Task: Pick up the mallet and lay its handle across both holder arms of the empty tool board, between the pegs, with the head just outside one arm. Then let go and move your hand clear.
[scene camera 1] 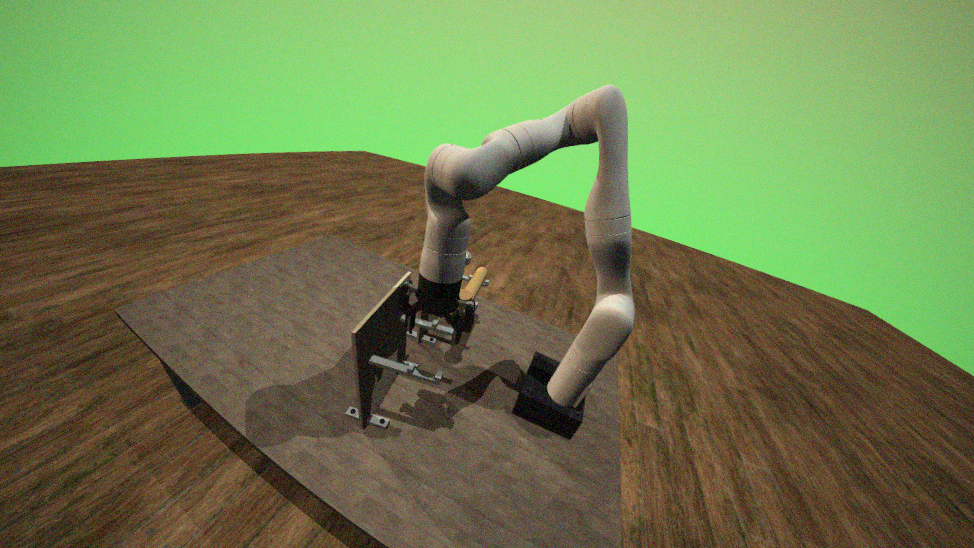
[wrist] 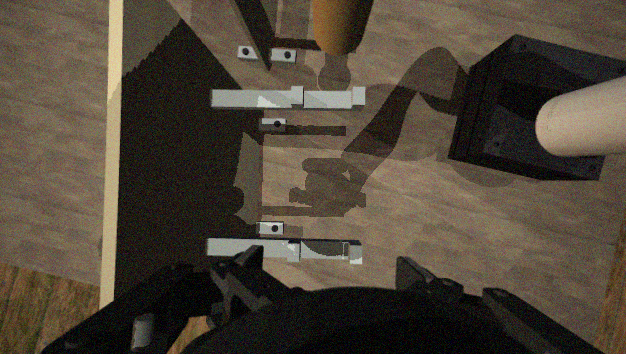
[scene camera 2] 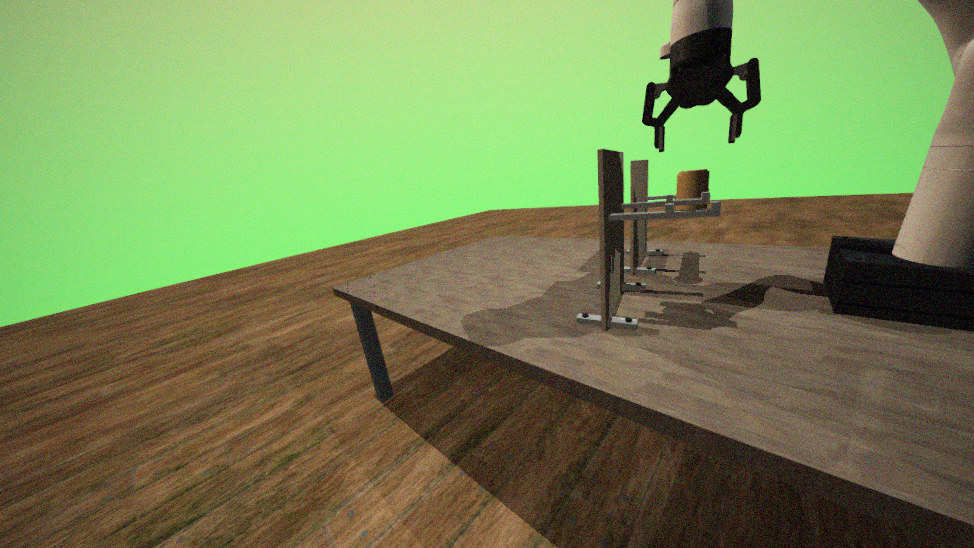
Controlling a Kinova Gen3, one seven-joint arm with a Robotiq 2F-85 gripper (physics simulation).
Note:
My gripper (scene camera 2: 694, 147) is open, holding nothing. I also see a wooden mallet (scene camera 2: 690, 184), a tool board (scene camera 2: 610, 163) and a tool board (scene camera 2: 638, 228).
The wooden mallet shows as well in the wrist view (wrist: 337, 35). My gripper also shows in scene camera 1 (scene camera 1: 431, 336) and in the wrist view (wrist: 328, 266).

